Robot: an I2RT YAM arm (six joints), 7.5 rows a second.
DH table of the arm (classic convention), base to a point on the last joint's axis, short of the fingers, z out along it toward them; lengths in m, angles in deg. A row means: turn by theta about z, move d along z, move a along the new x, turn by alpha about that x. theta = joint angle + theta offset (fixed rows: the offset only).
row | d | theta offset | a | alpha
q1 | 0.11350 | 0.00 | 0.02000 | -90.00
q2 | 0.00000 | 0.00 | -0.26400 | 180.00
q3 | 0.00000 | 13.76 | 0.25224 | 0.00
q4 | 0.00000 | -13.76 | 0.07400 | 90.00
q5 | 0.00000 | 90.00 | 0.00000 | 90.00
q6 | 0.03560 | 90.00 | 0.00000 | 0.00
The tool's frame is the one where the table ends.
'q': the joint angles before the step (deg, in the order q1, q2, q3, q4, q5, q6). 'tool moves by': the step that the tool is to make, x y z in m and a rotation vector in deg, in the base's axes. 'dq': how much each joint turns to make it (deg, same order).
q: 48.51, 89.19, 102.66, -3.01, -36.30, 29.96
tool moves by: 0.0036, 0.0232, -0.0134, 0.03, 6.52, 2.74
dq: 2.02, 3.17, 0.07, 2.57, 0.17, 6.23
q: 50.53, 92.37, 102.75, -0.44, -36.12, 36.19
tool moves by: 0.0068, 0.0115, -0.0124, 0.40, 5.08, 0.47
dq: 0.36, 1.76, -1.23, 3.06, 0.62, 5.11
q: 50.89, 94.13, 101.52, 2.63, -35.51, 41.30
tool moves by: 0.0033, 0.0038, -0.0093, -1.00, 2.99, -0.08
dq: 0.00, 0.45, -1.13, 0.09, 0.35, 2.03
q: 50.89, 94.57, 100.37, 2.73, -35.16, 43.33
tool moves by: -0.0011, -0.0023, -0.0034, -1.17, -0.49, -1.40
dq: 0.01, -0.79, -1.05, -1.24, 1.24, -1.58
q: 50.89, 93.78, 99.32, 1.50, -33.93, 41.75
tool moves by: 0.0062, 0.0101, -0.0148, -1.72, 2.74, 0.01
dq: 0.26, 1.75, -0.61, -0.02, 0.35, 1.22
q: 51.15, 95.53, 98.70, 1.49, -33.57, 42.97
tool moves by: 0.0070, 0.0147, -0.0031, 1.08, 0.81, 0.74
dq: 0.53, 3.34, 2.55, 2.01, -0.09, 1.59
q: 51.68, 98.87, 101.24, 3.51, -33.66, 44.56
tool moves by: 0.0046, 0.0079, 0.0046, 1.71, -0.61, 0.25
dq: 0.18, 2.28, 2.91, 1.48, 0.00, 0.70
